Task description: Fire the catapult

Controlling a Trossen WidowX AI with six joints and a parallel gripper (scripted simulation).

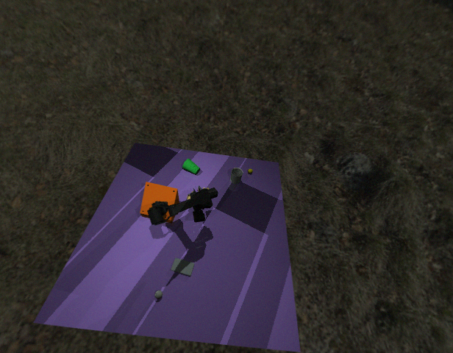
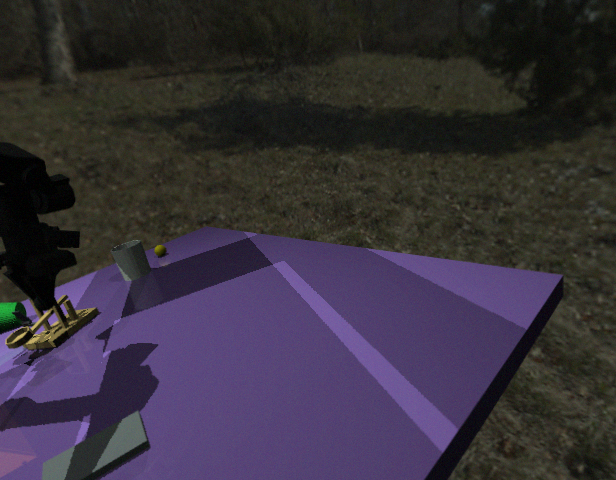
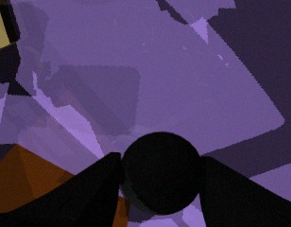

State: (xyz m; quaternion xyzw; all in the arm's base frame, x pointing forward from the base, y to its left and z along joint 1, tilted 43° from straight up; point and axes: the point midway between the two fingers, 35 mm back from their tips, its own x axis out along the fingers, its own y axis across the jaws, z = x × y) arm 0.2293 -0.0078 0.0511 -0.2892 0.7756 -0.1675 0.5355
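Right now the wooden catapult is 2 cm behind my gripper tip, 20 cm to the left of it and 8 cm below it. Round my gripper tip: black ball: 1 cm above; grey flat plate: 4 cm behind, 29 cm to the right, 13 cm below; grey ball: 14 cm behind, 44 cm to the right, 11 cm below.
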